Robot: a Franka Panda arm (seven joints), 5 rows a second.
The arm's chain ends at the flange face. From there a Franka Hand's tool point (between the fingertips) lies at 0.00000 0.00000 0.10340 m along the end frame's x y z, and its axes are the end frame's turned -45 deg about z.
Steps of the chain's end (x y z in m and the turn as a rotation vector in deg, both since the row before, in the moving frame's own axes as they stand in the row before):
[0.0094 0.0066 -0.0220 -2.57 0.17 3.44]
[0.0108 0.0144 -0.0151 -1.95 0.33 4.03]
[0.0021 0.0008 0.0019 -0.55 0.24 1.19]
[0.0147 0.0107 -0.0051 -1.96 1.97 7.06]
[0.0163 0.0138 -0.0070 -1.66 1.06 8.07]
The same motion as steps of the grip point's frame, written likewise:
[-0.0012 0.0147 -0.0221 -1.94 -1.70 3.44]
[-0.0047 0.0207 -0.0152 -1.61 -1.15 4.03]
[0.0005 0.0031 0.0019 -0.56 -0.22 1.19]
[0.0025 0.0230 -0.0052 -2.78 0.01 7.06]
[0.0008 0.0247 -0.0071 -1.92 -0.42 8.07]

